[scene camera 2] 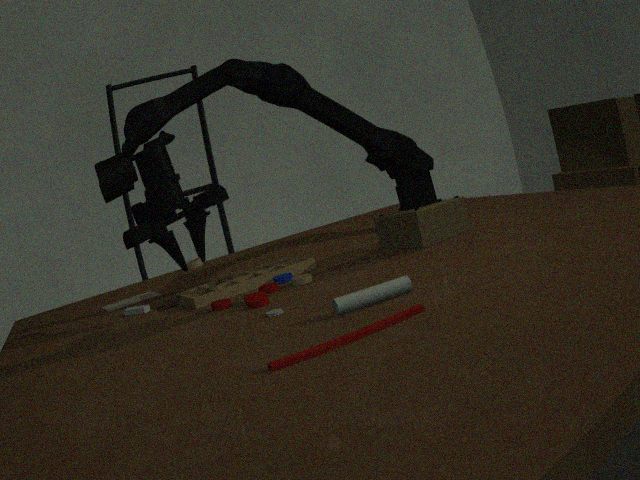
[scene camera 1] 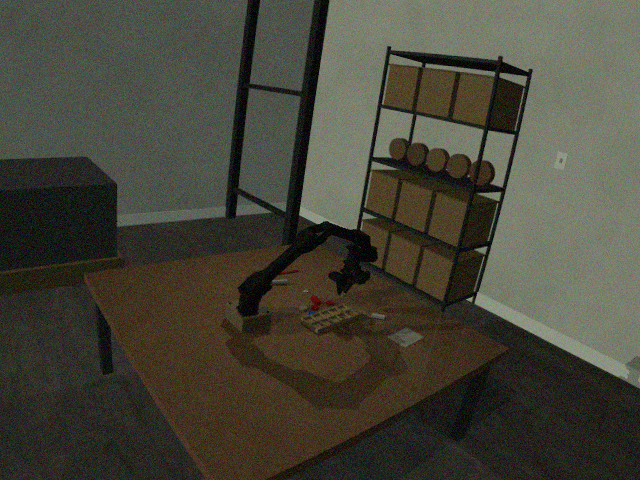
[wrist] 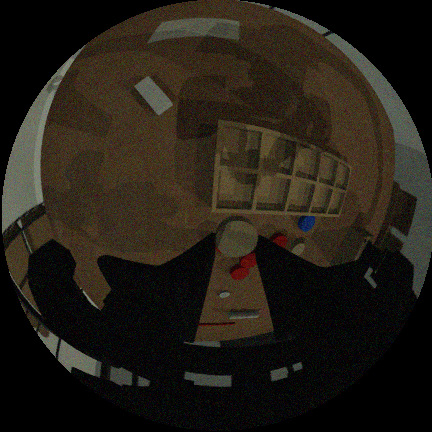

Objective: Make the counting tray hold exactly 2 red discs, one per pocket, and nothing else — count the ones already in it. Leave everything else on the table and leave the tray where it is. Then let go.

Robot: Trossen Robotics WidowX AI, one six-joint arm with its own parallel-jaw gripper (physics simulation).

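Note:
My gripper (scene camera 1: 343, 291) (scene camera 2: 194, 265) (wrist: 234, 238) is shut on a pale beige disc, seen face-on between the fingertips in the wrist view, above the table beside the tray's long side. The wooden counting tray (scene camera 2: 192, 302) (wrist: 235, 212) has two rows of square pockets; no disc shows in them in the wrist view, though shadows darken some. Red discs lie on the table beside the tray: one (scene camera 2: 220, 304) (scene camera 1: 329, 302) at the far end, a thicker red pile (scene camera 2: 256, 299), and one (scene camera 2: 268, 287) (wrist: 280, 240) near the blue disc. The held disc partly hides red in the wrist view.
A blue disc (scene camera 2: 282, 277) (wrist: 306, 223) and a small pale piece (scene camera 2: 302, 279) (wrist: 298, 248) lie near the tray. A white chip (scene camera 2: 274, 312), a white cylinder (scene camera 2: 372, 294), a red rod (scene camera 2: 346, 339), a white block (wrist: 153, 95) and a paper sheet (scene camera 1: 405, 336) lie farther out.

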